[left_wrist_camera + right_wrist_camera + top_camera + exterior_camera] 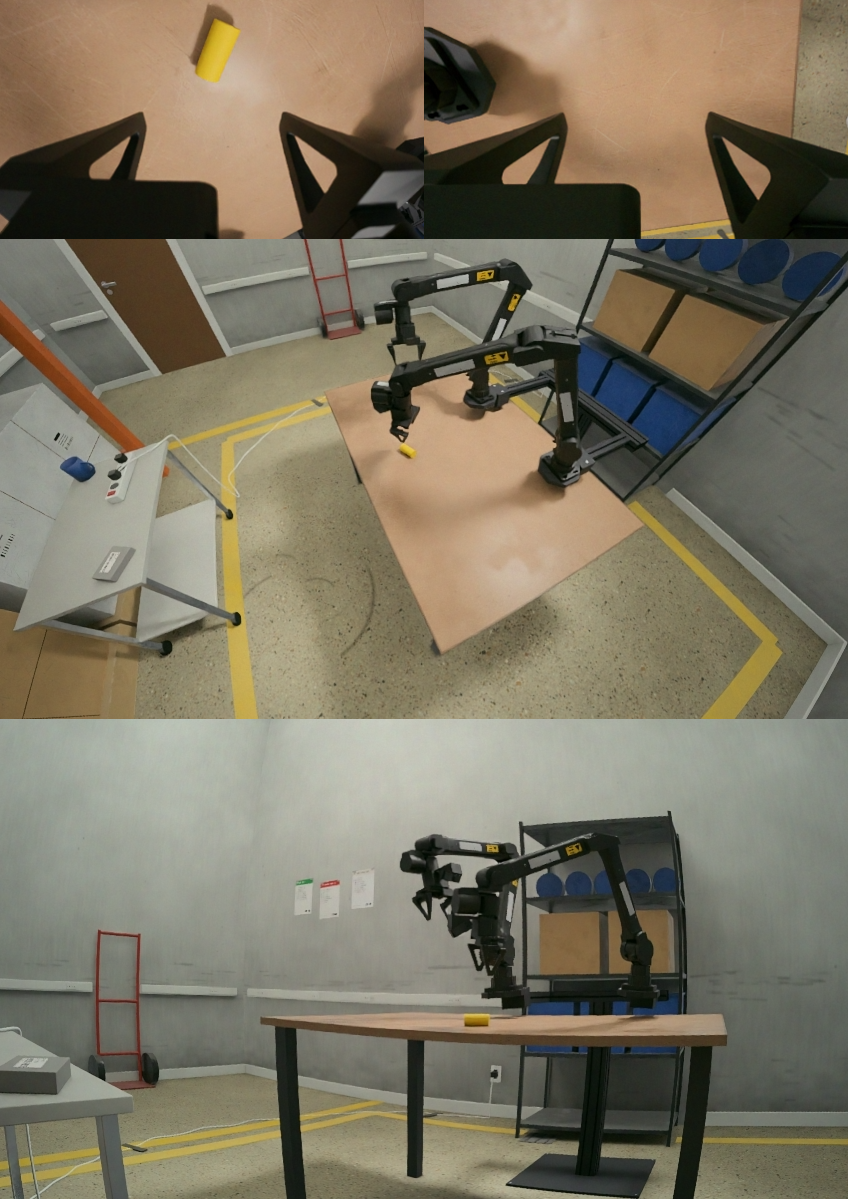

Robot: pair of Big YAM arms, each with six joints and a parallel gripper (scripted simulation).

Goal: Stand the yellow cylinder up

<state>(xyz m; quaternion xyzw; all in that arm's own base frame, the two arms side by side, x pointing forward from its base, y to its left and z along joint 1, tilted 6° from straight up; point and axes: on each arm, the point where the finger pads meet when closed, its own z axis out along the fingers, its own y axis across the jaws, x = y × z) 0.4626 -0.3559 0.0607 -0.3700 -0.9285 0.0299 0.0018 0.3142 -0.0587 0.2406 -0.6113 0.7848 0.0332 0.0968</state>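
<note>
Right now my left hand is 13 cm above the yellow tall cylinder, 3 cm to the left of it and 1 cm past it.
</note>
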